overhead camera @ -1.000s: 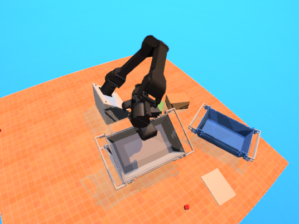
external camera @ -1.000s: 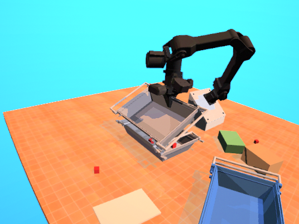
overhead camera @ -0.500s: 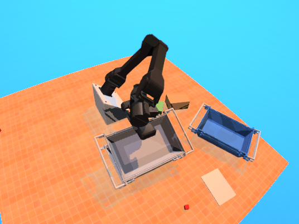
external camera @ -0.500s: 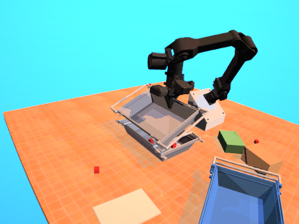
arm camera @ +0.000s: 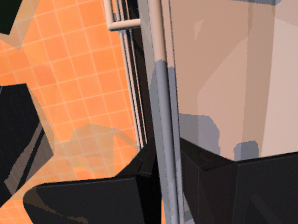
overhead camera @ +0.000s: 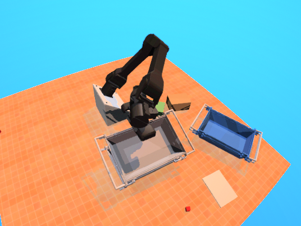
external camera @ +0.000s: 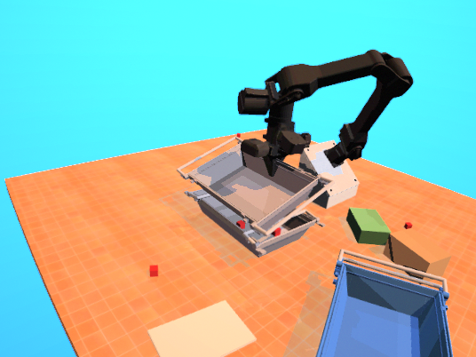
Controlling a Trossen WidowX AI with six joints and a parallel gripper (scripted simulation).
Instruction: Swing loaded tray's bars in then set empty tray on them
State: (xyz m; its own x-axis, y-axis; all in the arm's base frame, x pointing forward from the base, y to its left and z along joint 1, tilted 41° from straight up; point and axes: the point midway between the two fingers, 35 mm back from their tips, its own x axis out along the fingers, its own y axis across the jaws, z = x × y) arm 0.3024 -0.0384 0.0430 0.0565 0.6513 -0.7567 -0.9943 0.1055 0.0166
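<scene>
Right now my gripper tip is 80 mm short of the grey tray and 10 mm to the left of it. The rest, counted from my gripper tip: brown box (120 mm behind, 360 mm to the left, 100 mm below); red cube (360 mm ahead, 10 mm to the left, 120 mm below); green box (170 mm behind, 220 mm to the left, 110 mm below).
</scene>
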